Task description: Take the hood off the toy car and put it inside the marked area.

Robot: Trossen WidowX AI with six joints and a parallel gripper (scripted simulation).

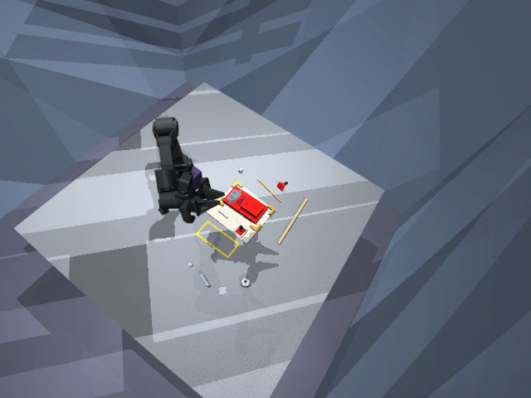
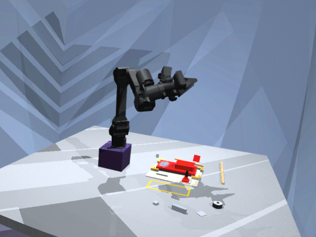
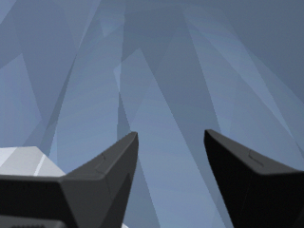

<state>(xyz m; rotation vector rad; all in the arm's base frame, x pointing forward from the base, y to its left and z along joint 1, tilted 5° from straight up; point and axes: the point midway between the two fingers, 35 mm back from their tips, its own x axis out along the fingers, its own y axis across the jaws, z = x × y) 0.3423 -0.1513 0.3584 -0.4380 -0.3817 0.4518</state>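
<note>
Now: gripper tip 20 mm past the red hood, 240 mm to the right of it and 440 mm above it. Also, from my gripper tip: black ring 170 mm ahead, 60 mm to the right, 470 mm below.
</note>
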